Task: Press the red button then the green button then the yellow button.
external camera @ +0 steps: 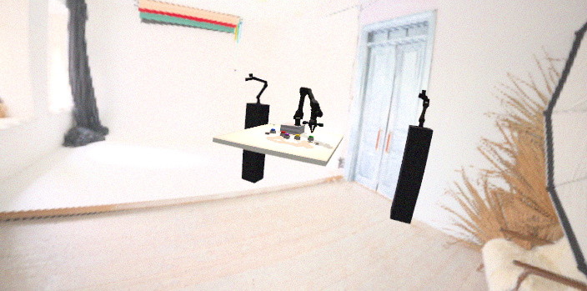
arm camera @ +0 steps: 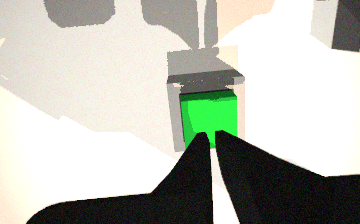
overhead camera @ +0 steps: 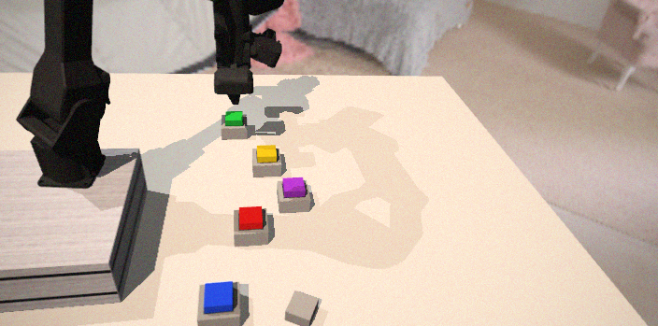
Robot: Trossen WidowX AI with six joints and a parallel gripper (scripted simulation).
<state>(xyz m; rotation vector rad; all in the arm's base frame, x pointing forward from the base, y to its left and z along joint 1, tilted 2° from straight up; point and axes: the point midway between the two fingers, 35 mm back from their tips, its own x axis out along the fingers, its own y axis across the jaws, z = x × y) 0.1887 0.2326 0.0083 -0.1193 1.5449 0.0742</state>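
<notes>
My gripper tip is 3 cm above the green button. Also, from my gripper tip: purple button (19 cm to the right, 11 cm ahead, 3 cm below); then yellow button (11 cm to the right, 6 cm ahead, 3 cm below); then red button (26 cm to the right, 5 cm ahead, 3 cm below).
</notes>
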